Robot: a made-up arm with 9 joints.
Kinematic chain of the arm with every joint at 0, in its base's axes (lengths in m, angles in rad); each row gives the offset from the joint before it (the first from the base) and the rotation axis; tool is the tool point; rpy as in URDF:
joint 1: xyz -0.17 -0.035 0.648 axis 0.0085 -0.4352 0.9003
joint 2: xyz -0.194 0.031 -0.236 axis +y
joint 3: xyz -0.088 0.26 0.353 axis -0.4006 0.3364 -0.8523
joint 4: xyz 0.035 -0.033 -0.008 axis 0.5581 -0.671 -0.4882
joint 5: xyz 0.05 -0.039 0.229 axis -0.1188 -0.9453 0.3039
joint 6: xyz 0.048 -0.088 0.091 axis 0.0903 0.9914 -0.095
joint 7: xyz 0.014 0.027 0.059 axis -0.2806 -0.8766 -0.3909
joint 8: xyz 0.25 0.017 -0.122 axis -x
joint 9: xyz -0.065 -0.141 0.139 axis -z
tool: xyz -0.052 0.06 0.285 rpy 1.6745 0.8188 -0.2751
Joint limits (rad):
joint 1: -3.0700..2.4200
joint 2: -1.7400..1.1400
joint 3: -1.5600..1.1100
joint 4: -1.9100..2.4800
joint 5: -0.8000..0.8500
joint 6: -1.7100..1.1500
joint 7: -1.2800..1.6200
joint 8: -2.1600..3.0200
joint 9: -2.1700..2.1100
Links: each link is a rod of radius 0.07 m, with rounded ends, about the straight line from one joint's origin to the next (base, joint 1, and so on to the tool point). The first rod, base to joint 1, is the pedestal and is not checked.
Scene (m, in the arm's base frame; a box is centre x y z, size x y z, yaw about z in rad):
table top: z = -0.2
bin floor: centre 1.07 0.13 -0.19 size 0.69 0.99 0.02 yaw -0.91
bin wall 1: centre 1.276 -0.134 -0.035 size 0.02 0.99 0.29 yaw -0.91
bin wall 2: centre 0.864 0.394 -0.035 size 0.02 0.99 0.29 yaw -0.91
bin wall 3: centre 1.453 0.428 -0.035 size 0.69 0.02 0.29 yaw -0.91
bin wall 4: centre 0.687 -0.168 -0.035 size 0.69 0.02 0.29 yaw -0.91
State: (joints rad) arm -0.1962 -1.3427 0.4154 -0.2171 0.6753 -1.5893 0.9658 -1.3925 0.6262
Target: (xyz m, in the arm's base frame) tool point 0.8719 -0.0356 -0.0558
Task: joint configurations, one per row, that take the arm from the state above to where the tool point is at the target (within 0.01 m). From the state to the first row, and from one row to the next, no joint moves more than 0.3 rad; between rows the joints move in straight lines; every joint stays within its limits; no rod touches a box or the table.
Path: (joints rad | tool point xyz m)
1: -0.4865 -1.0885 0.2890 -0.1912 0.6280 -1.5526 0.8359 -1.2848 0.5679 | -1.1122 0.2128 0.9129
2: -0.7768 -0.8342 0.1626 -0.1654 0.5806 -1.5159 0.7060 -1.1771 0.5096 | -0.8428 0.3423 1.1536
3: -1.0670 -0.5800 0.0363 -0.1395 0.5333 -1.4792 0.5761 -1.0693 0.4513 | -0.5336 0.3454 1.2952
4: -1.3573 -0.3258 -0.0901 -0.1137 0.4859 -1.4425 0.4461 -0.9616 0.3930 | -0.2643 0.2313 1.3411
5: -1.6428 -0.4788 0.1099 0.0014 0.4735 -1.3612 0.4620 -0.8425 0.4801 | -0.1009 0.5115 1.3122
6: -1.9282 -0.6319 0.3099 0.1164 0.4611 -1.2799 0.4778 -0.7233 0.5671 | 0.2020 0.7007 1.1799
7: -2.2137 -0.7850 0.5099 0.2315 0.4486 -1.1986 0.4936 -0.6042 0.6541 | 0.5501 0.7263 0.9372
8: -2.4991 -0.9381 0.7100 0.3465 0.4362 -1.1172 0.5094 -0.4850 0.7411 | 0.8289 0.5754 0.6121
9: -2.7846 -1.0912 0.9100 0.4615 0.4238 -1.0359 0.5252 -0.3659 0.8281 | 0.9479 0.2941 0.2599
10: -3.0700 -1.2443 1.1100 0.5766 0.4114 -0.9546 0.5411 -0.2468 0.9151 | 0.8719 -0.0355 -0.0558

